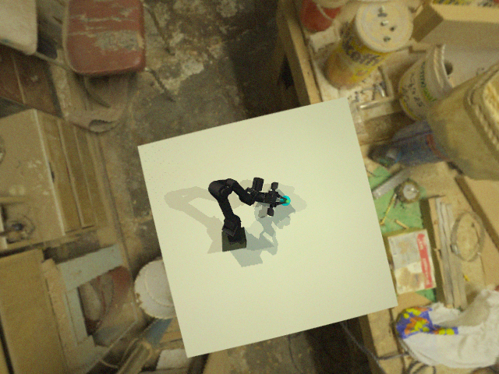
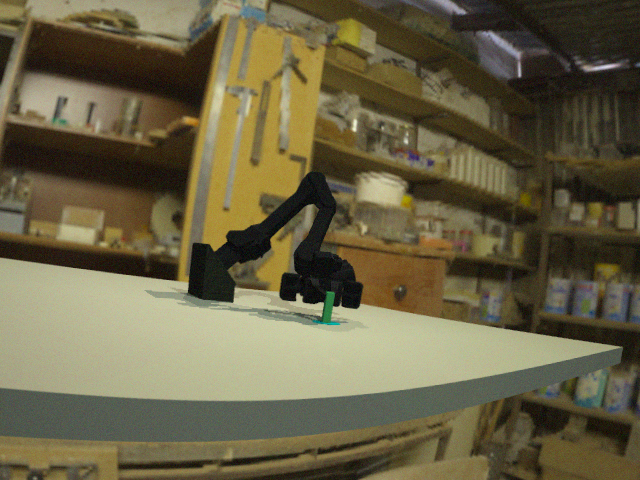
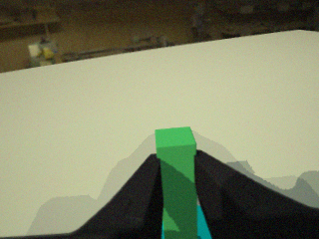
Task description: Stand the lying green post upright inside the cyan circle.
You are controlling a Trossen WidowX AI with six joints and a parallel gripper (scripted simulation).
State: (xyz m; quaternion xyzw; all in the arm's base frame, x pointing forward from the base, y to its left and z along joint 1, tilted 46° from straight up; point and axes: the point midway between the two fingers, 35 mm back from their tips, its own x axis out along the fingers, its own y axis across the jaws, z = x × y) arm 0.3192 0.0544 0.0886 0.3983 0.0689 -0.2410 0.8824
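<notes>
Right now the green post is 2 cm below my gripper tip. Round my gripper tip: cyan circle (5 cm below).
</notes>
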